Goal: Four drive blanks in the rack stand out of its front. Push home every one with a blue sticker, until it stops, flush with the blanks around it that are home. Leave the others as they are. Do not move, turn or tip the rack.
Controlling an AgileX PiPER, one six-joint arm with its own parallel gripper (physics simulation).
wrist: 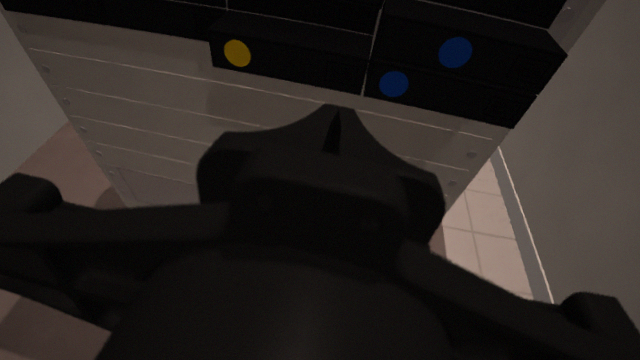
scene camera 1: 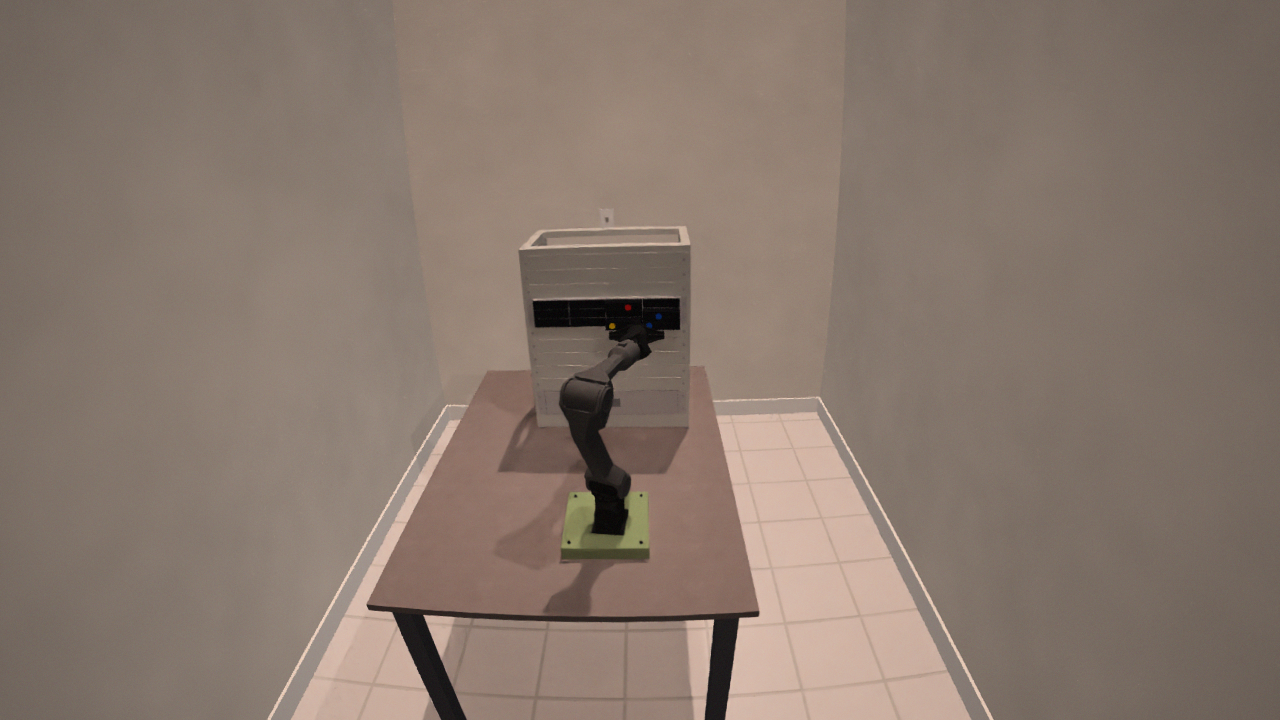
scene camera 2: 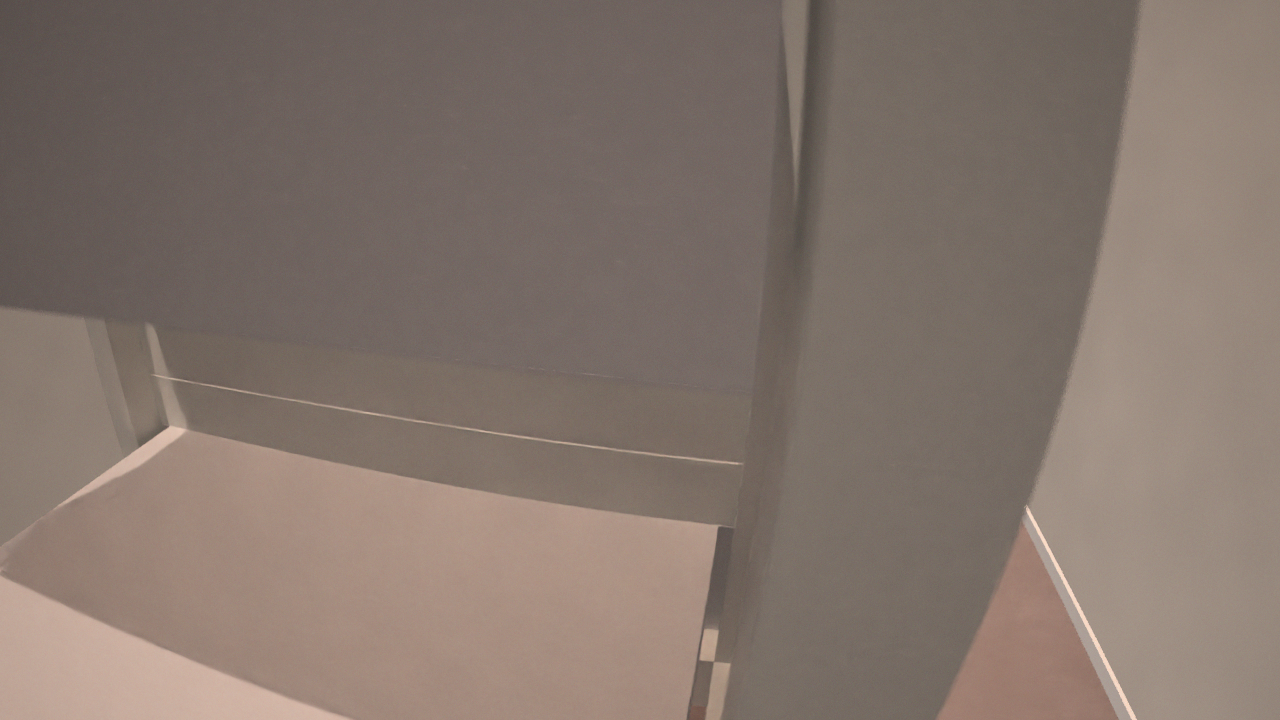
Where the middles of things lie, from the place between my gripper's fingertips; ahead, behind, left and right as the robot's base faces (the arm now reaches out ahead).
Right now the yellow-stickered blank [wrist: 304,53] is 13 cm ahead of my hand, 6 cm to the left of it and 2 cm below it.
